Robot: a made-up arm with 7 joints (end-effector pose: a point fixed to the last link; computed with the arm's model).
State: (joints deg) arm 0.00 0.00 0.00 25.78 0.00 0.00 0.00
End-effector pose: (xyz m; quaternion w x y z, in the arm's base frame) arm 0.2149 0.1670 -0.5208 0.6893 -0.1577 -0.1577 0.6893
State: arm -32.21 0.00 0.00 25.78 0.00 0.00 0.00
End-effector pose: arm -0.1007 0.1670 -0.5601 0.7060 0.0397 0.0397 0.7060
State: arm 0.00 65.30 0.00 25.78 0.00 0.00 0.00
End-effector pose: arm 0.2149 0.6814 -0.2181 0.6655 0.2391 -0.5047 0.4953
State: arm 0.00 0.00 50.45 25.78 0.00 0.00 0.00
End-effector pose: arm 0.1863 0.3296 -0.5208 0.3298 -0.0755 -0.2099 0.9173
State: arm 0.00 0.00 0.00 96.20 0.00 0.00 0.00
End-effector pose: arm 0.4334 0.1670 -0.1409 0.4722 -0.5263 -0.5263 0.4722
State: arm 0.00 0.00 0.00 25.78 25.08 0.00 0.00
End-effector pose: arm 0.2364 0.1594 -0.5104 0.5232 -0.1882 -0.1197 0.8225
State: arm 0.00 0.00 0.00 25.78 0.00 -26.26 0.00
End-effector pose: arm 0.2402 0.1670 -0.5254 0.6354 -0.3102 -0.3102 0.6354
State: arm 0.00 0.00 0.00 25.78 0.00 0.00 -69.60
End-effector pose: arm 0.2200 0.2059 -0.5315 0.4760 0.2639 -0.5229 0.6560
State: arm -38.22 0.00 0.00 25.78 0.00 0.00 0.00
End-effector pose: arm -0.1595 0.1670 -0.5476 0.7029 0.0766 0.0766 0.7029
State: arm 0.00 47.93 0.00 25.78 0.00 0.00 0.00
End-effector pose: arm 0.2149 0.5843 -0.3540 0.6939 0.1358 -0.4241 0.5658
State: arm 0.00 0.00 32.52 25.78 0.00 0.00 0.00
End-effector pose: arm 0.2130 0.2755 -0.5208 0.4687 -0.1073 -0.1956 0.8547
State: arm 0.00 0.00 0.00 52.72 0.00 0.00 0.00
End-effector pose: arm 0.3537 0.1670 -0.4109 0.6336 -0.3140 -0.3140 0.6336
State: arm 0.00 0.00 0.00 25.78 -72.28 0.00 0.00
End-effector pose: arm 0.1901 0.2294 -0.5327 0.9632 -0.0344 -0.2204 0.1501
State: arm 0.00 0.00 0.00 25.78 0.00 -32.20 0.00
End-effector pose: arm 0.2461 0.1670 -0.5248 0.6185 -0.3427 -0.3427 0.6185
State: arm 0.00 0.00 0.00 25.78 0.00 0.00 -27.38
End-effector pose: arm 0.2194 0.1803 -0.5302 0.6324 0.0099 -0.3164 0.7070
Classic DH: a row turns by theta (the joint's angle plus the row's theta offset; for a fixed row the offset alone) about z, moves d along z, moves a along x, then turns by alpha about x. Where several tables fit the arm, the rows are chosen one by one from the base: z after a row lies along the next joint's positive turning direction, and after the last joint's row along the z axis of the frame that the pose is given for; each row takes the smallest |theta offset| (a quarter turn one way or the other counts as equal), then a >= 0, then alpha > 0; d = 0 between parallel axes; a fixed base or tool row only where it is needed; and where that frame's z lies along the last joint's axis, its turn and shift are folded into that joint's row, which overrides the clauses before.
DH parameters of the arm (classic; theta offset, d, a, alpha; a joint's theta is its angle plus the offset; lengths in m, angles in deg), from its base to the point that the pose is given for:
base (fixed): 0 0.006 -0.011 90
joint 1: 90 -0.188 0.026 90
joint 2: -90 0.039 0.03 -90
joint 3: -90 -0.208 0.027 90
joint 4: 0 0.001 0.023 -90
joint 5: 0 -0.343 0.014 -90
joint 6: 90 -0.022 0.015 -90
joint 7: 90 0.043 0.028 -90
tool (fixed): 180 -0.022 0 0

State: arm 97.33 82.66 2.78 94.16 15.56 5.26 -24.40
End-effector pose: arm -0.0749 0.3656 0.4536 0.2799 0.1950 0.9393 -0.0364
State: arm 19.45 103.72 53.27 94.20 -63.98 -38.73 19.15
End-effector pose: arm 0.1402 0.3062 0.5018 0.3477 0.5797 -0.6413 -0.3631
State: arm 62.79 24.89 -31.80 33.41 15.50 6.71 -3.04
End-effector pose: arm 0.5353 0.2766 -0.0378 0.5748 -0.3167 -0.6033 0.4531
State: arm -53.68 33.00 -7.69 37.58 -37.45 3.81 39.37
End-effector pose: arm -0.2001 0.4434 -0.4408 0.8681 0.1568 0.3914 0.2619
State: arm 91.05 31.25 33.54 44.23 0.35 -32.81 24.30
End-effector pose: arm 0.2845 0.5636 0.3376 0.0312 0.5362 0.8349 -0.1204
